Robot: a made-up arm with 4 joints.
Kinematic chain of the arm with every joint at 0, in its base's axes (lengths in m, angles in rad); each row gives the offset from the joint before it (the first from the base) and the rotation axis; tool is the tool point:
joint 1: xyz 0 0 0.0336 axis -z
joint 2: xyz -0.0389 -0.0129 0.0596 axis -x
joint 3: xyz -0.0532 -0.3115 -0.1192 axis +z
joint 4: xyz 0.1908 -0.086 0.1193 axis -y
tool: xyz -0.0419 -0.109 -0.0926
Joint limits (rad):
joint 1: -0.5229..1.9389
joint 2: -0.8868..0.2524
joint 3: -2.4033..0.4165
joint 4: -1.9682..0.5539
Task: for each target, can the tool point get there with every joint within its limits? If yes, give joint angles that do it. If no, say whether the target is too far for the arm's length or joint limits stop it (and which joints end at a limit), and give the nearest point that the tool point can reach.
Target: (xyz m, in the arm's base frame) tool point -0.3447 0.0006 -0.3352
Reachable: yes | joints 1.6272 -0.7374 -0.2019 0.0456
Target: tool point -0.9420 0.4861 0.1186
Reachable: no: too far | nearest point -0.5576 0.2877 0.1081 | short by 0.433 m
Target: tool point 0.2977 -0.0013 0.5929
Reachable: no: joint limits stop it (at a limit: joint 1, joint 2, joint 3, joint 4) | nearest point 0.2951 -0.3157 0.2754 | short by 0.447 m
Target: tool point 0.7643 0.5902 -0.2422
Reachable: no: too far | nearest point 0.0159 0.3949 -0.2064 | short by 0.774 m
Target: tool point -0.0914 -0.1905 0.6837
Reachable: no: joint limits stop it (at a limit: joint 2, joint 3, joint 4) | nearest point -0.1870 -0.3897 0.2754 | short by 0.464 m
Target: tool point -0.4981 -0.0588 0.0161
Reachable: yes | joints 1.5840 0.0064 0.1577 -0.2350
